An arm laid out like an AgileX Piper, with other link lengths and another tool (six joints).
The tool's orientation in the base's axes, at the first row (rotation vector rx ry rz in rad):
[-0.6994, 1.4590, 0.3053]
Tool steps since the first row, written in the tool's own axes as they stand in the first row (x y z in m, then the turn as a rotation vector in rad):
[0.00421, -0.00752, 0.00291, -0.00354, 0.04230, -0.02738]
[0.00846, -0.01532, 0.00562, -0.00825, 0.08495, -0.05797]
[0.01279, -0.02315, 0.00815, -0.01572, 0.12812, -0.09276]
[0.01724, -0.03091, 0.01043, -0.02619, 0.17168, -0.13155]
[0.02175, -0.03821, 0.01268, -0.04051, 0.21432, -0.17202]
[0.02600, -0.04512, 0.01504, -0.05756, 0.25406, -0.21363]
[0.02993, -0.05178, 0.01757, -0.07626, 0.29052, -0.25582]
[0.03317, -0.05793, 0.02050, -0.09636, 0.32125, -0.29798]
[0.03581, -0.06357, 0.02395, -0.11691, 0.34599, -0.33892]
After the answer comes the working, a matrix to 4 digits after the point.
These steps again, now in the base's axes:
[0.00726, -0.00496, -0.00233, -0.04724, 0.01687, -0.00595]
[0.01453, -0.01027, -0.00463, -0.09739, 0.03234, -0.01074]
[0.02168, -0.01572, -0.00699, -0.15152, 0.04629, -0.01281]
[0.02860, -0.02130, -0.00947, -0.20944, 0.05880, -0.01193]
[0.03524, -0.02655, -0.01212, -0.26861, 0.07045, -0.00702]
[0.04170, -0.03139, -0.01462, -0.32731, 0.07978, 0.00129]
[0.04812, -0.03585, -0.01688, -0.38473, 0.08660, 0.01203]
[0.05447, -0.03954, -0.01861, -0.43891, 0.08934, 0.02554]
[0.06086, -0.04238, -0.01991, -0.48864, 0.08831, 0.04091]

The tool's axes in the first row as the columns of a matrix, in the base's axes (rounded; the answer above uses it unrounded):
[0.1184, -0.5898, 0.7988]
[-0.2200, 0.7689, 0.6003]
[-0.9683, -0.2468, -0.0387]

